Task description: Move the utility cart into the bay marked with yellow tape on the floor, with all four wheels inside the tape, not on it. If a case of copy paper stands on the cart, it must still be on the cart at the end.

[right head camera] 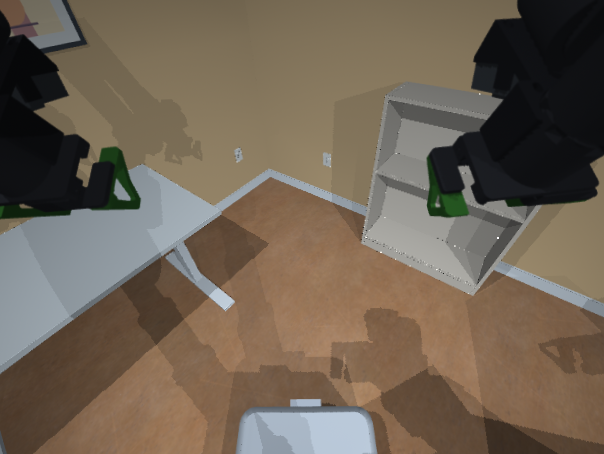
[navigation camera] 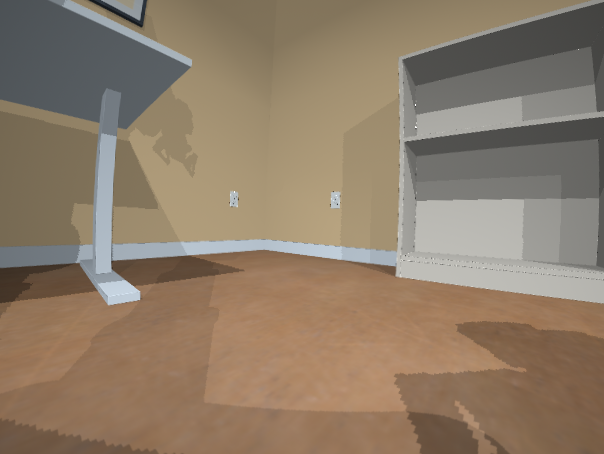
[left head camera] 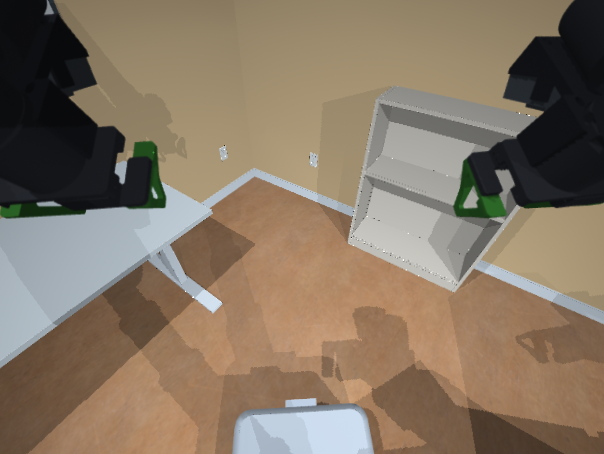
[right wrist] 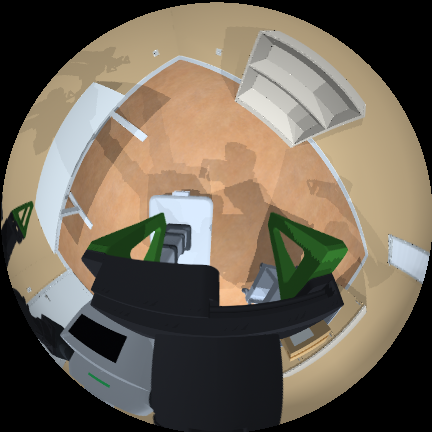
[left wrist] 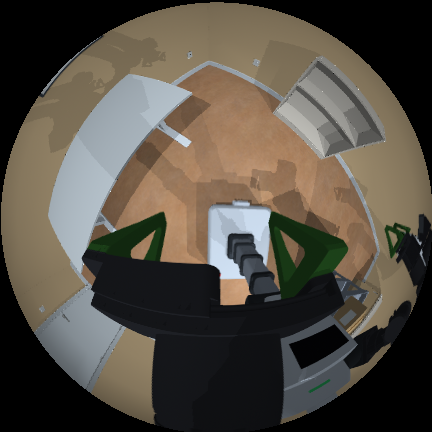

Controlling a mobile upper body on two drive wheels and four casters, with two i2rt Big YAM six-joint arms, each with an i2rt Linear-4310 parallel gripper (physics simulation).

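Frame: origin at the left arm's base, x ahead, y left, z up, level; centimetres.
Seen in the pictures: left gripper, fingertip midpoint: [right head camera: 104, 207] [left head camera: 124, 205] [right wrist: 29, 203] [left wrist: 217, 216]; right gripper, fingertip midpoint: [right head camera: 468, 206] [left head camera: 490, 207] [right wrist: 216, 217] [left wrist: 389, 225].
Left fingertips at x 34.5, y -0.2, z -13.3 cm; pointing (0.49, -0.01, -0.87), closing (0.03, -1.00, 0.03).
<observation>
A point is followed by its place in that frame.
My left gripper [left head camera: 95, 205] [left wrist: 217, 216] {x 34.5, y -0.2, z -13.2 cm} is open and empty, in the air at the left of the left head camera view. My right gripper [left head camera: 515, 205] [right wrist: 216, 217] {x 33.5, y -45.5, z -14.1 cm} is open and empty, in the air at the right, in front of the bookcase. A grey object [right wrist: 265, 281] {x -50.2, y -109.0, z -126.0 cm} shows partly behind a finger, low in the right wrist view; it may be the utility cart, but I cannot tell for certain. The yellow tape does not show in any view. No case of copy paper is plainly recognisable.
A white table [left head camera: 90, 250] {x 77.4, y 57.7, z -68.9 cm} [left wrist: 107, 145] {x 70.1, y 65.1, z -69.0 cm} stands at the left, with its foot [navigation camera: 117, 290] on the floor. A pale bookcase [left head camera: 402, 262] {x 116.5, y -98.0, z -135.0 cm} [navigation camera: 407, 200] {x 146.8, y -70.6, z -105.0 cm} stands against the wall at the right. A cardboard box [left wrist: 361, 306] {x -40.3, y -123.6, z -40.2 cm} [right wrist: 320, 334] {x -42.4, y -118.9, z -35.0 cm} shows low in both wrist views. My white base [left head camera: 305, 432] {x 23.2, y -23.6, z -115.0 cm} is below.
</observation>
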